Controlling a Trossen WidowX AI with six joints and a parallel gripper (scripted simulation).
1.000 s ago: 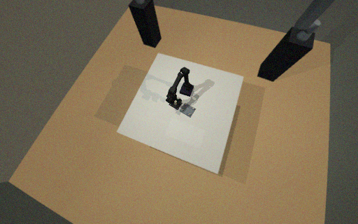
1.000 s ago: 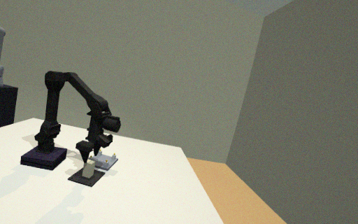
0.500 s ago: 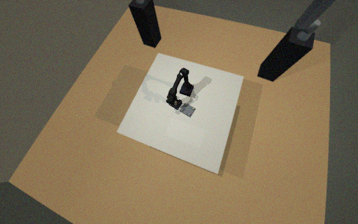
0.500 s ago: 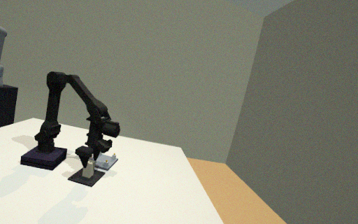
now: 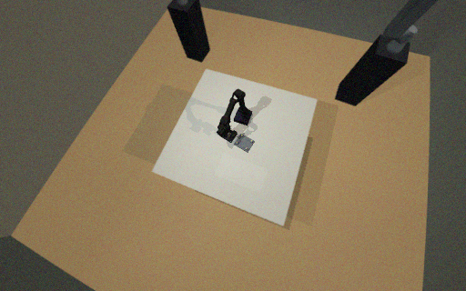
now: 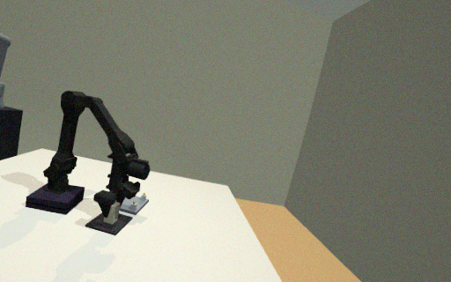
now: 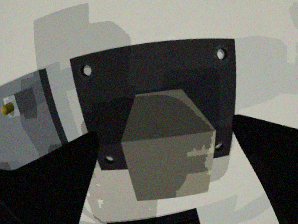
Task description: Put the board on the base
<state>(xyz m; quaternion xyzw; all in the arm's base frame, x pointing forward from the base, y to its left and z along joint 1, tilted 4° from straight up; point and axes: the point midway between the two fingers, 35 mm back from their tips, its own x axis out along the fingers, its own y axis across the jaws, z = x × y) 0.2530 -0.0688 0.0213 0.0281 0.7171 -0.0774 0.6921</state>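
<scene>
My gripper tip is now 2 cm above the flat black board. Round my gripper tip: grey base: 1 cm ahead, 18 cm to the left, 4 cm below.
</scene>
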